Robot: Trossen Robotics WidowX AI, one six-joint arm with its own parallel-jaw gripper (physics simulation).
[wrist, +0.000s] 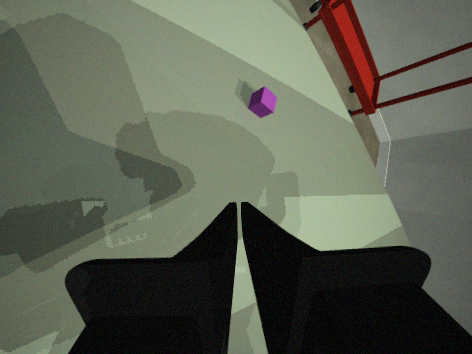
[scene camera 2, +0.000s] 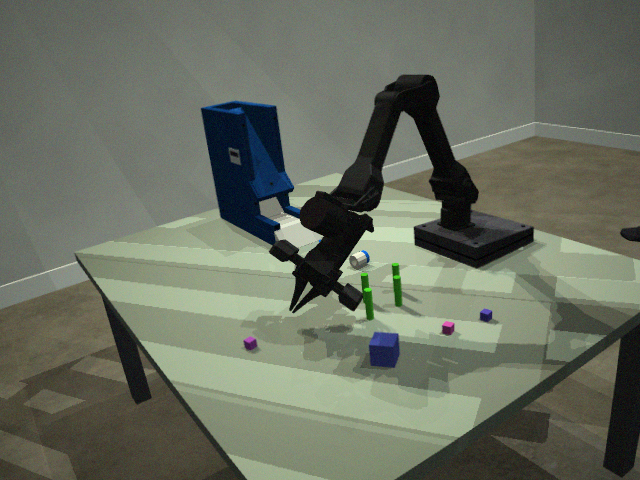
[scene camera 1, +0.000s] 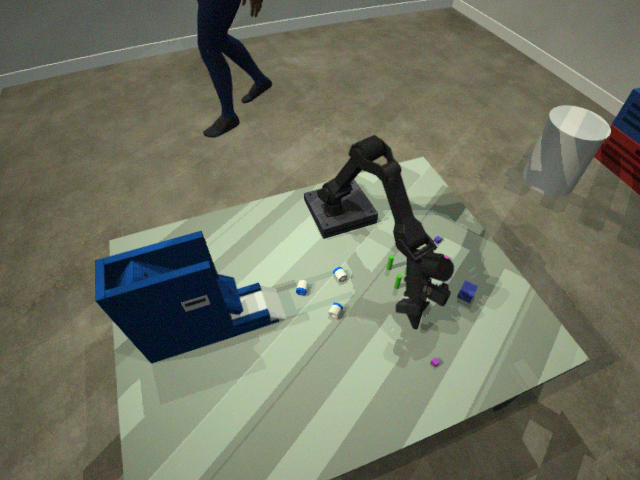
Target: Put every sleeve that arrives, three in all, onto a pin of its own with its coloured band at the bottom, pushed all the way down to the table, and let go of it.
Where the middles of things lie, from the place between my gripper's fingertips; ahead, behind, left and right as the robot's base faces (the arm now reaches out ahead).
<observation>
I see my gripper 70 mm past the blue cube (scene camera 2: 384, 351), 200 mm to the right of it and 10 mm above it.
</observation>
